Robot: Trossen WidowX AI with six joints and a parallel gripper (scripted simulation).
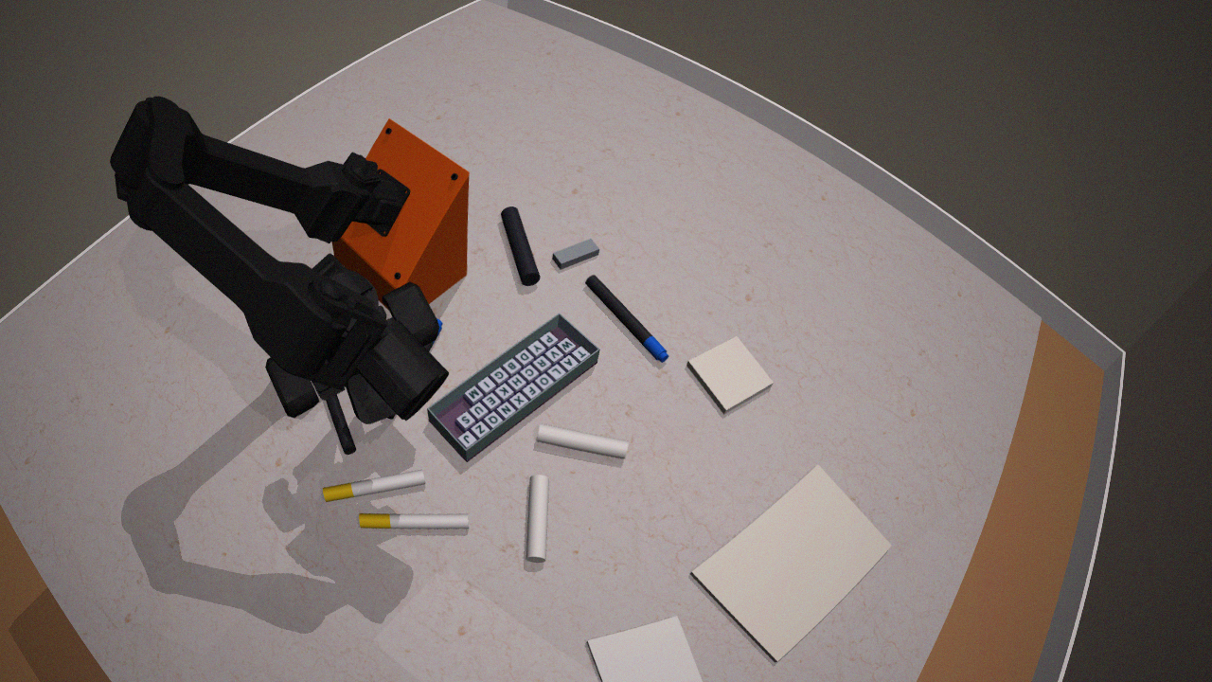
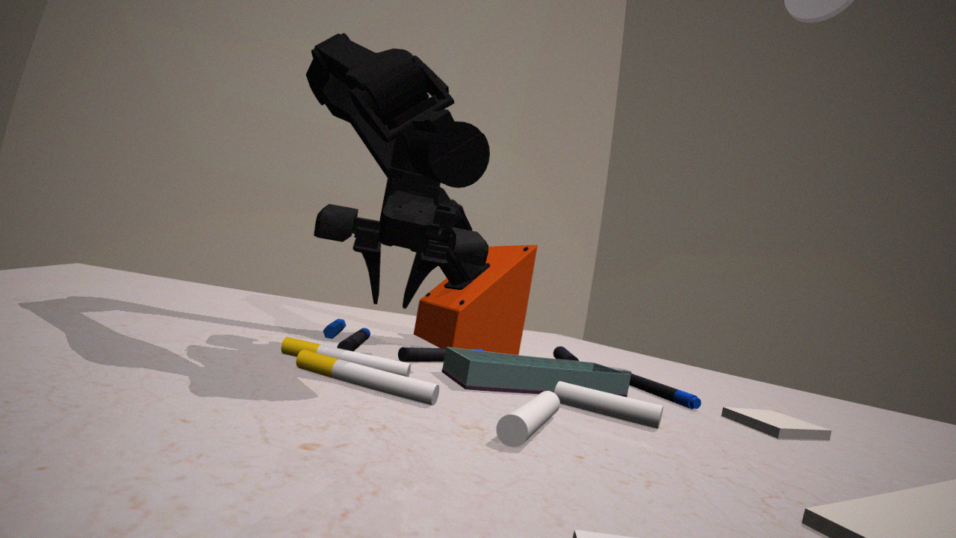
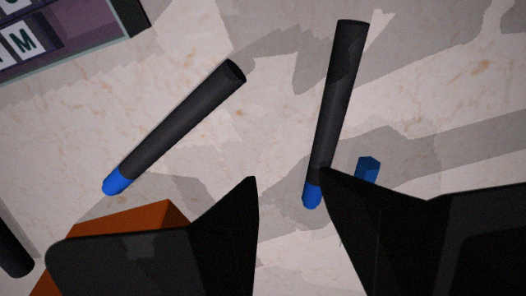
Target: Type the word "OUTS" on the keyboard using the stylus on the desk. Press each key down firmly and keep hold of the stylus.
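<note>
The blue stylus lies 130 mm behind my gripper tip, 50 mm below it and 30 mm to the right of it. The rest, counted from my gripper tip: black cylinder (300 mm to the left, 40 mm below, 20 mm behind); then pad (330 mm to the left, 290 mm ahead, 50 mm below); then grey block (340 mm to the left, 50 mm below, 40 mm ahead).
</note>
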